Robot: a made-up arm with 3 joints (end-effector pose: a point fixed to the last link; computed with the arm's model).
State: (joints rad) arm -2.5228 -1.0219 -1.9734
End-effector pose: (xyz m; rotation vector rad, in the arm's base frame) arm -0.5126 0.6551 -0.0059 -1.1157 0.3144 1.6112
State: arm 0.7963 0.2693 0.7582
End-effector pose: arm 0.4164 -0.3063 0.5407 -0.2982 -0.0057 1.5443
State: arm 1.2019 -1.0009 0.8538
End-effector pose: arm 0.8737 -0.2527 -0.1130 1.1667 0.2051 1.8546
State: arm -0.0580 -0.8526 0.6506
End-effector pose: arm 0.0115 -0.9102 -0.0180 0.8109 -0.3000 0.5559
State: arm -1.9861 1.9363 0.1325
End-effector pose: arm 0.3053 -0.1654 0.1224 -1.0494 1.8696 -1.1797
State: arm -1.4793 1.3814 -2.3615
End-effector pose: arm 0.1922 -0.0481 0.2840 1.5573 0.7352 1.9575
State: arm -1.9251 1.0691 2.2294
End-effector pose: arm -0.0283 -0.1432 0.4762 0.5204 0.9382 0.2747
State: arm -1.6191 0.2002 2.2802
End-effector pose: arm -0.4866 -0.1209 0.5077 0.0754 0.1894 0.6589
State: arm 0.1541 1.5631 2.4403
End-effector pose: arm 0.1049 0.2594 0.2604 -0.8203 1.7996 1.9189
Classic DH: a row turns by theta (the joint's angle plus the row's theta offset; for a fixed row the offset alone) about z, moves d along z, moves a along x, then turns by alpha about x. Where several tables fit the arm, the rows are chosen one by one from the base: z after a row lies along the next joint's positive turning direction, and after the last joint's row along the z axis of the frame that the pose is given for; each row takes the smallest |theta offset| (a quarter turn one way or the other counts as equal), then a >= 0, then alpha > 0; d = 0 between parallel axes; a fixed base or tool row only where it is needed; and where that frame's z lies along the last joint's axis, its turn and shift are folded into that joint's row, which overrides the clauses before.
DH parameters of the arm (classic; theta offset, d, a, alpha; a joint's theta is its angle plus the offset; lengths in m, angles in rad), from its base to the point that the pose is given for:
joint 1: -1.5708 -0.0541 0.2652 1.5708
joint 2: 0 -0.0697 0.3214 -1.5708
joint 3: -0.7237 0 0.0746 0
tool (fixed): 2.2945 0.5078 0 0

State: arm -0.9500 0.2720 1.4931
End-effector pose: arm -0.3278 -0.3839 0.5358 -0.0942 0.2587 0.5397
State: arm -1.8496 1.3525 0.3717
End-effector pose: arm 0.1280 -0.0824 0.4380 -0.6506 1.3127 -1.2296
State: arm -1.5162 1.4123 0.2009
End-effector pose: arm 0.1768 -0.0228 0.4072 -0.9823 1.1376 -1.0772
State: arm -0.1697 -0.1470 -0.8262
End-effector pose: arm -0.1161 -0.6488 0.4009 0.1451 0.0494 -0.9940
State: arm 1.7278 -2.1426 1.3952
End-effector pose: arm 0.4626 0.1908 -0.6483 2.7120 0.4552 1.5005
